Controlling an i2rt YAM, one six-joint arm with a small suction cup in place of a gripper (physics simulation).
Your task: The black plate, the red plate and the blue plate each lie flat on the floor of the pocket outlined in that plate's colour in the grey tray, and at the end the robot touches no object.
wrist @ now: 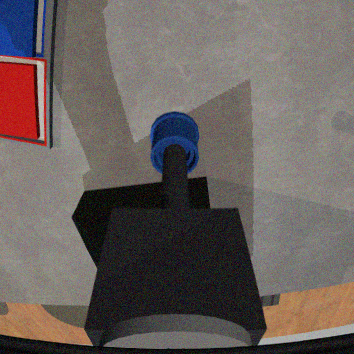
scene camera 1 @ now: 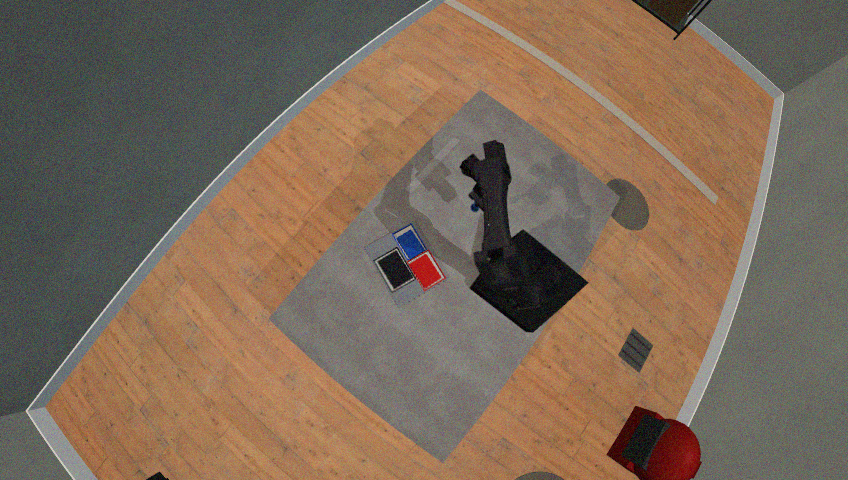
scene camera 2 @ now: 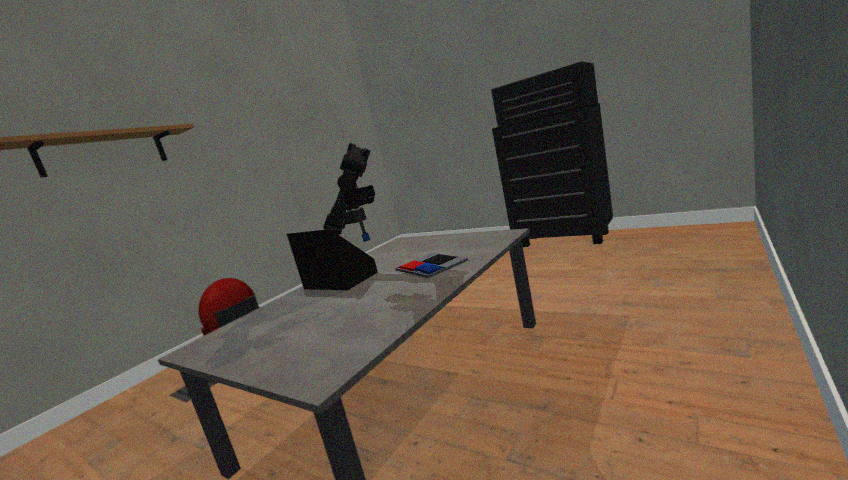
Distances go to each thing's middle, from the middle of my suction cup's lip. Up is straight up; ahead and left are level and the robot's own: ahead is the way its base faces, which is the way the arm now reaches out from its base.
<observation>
My suction cup is 80 mm short of the grey tray [scene camera 1: 413, 288], 260 mm to the right of it and 200 mm above it. Round my suction cup: black plate [scene camera 1: 393, 266] 90 mm ahead, 300 mm to the left, 200 mm below.
</observation>
